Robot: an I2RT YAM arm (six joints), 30 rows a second.
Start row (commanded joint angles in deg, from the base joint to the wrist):
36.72 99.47 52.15 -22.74 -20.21 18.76
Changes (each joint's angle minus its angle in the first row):
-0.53 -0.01 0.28 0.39 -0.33 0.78
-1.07 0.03 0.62 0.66 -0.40 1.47
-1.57 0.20 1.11 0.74 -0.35 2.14
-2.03 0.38 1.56 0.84 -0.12 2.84
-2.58 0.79 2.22 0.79 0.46 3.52
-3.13 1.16 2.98 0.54 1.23 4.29
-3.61 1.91 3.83 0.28 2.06 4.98
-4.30 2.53 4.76 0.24 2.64 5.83
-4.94 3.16 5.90 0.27 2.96 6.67
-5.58 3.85 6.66 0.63 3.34 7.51
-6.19 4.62 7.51 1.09 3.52 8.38
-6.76 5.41 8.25 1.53 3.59 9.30
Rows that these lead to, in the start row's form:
36.19 99.46 52.43 -22.35 -20.54 19.54
35.65 99.50 52.77 -22.08 -20.61 20.23
35.15 99.67 53.26 -22.00 -20.56 20.90
34.69 99.85 53.71 -21.90 -20.33 21.60
34.14 100.26 54.37 -21.95 -19.75 22.28
33.59 100.63 55.13 -22.20 -18.98 23.05
33.11 101.38 55.98 -22.46 -18.15 23.74
32.42 102.00 56.91 -22.50 -17.57 24.59
31.78 102.63 58.05 -22.47 -17.25 25.43
31.14 103.32 58.81 -22.11 -16.87 26.27
30.53 104.09 59.66 -21.65 -16.69 27.14
29.96 104.88 60.40 -21.21 -16.62 28.06

